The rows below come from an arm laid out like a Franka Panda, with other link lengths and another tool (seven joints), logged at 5 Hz.
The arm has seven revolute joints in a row. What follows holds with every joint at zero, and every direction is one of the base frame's.
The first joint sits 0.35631 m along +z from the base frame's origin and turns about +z.
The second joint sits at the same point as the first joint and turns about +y.
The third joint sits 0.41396 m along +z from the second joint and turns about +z.
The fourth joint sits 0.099 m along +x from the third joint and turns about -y.
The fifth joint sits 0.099 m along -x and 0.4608 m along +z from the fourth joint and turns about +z.
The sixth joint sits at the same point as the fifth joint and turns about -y.
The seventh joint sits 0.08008 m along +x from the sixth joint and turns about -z.
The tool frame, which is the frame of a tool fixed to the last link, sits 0.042 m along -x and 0.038 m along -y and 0.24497 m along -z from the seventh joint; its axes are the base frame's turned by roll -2.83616, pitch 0 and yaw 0.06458 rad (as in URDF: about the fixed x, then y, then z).
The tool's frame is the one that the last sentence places.
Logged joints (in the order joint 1, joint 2, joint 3, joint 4, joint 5, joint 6, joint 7), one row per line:
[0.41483, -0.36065, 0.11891, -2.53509, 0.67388, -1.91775, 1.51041]
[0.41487, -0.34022, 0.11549, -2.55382, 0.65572, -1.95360, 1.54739]
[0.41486, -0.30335, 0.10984, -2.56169, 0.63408, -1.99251, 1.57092]
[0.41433, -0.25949, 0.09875, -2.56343, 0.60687, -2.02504, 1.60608]
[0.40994, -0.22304, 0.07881, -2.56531, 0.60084, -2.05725, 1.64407]
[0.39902, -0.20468, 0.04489, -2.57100, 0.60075, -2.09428, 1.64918]
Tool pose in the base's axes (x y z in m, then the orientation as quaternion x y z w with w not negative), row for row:
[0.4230, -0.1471, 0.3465, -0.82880, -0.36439, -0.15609, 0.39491]
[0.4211, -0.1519, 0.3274, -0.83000, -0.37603, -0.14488, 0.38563]
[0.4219, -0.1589, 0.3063, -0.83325, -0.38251, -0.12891, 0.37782]
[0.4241, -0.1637, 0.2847, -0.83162, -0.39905, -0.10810, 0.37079]
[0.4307, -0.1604, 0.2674, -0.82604, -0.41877, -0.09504, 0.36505]
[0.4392, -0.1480, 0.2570, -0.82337, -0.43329, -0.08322, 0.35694]
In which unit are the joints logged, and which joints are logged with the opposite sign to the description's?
The joints are logged in radians. Opposite sign: joint 1, joint 3, joint 6, joint 7.
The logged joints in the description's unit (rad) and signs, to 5 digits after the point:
[-0.41483, -0.36065, -0.11891, -2.53509, 0.67388, 1.91775, -1.51041]
[-0.41487, -0.34022, -0.11549, -2.55382, 0.65572, 1.95360, -1.54739]
[-0.41486, -0.30335, -0.10984, -2.56169, 0.63408, 1.99251, -1.57092]
[-0.41433, -0.25949, -0.09875, -2.56343, 0.60687, 2.02504, -1.60608]
[-0.40994, -0.22304, -0.07881, -2.56531, 0.60084, 2.05725, -1.64407]
[-0.39902, -0.20468, -0.04489, -2.57100, 0.60075, 2.09428, -1.64918]

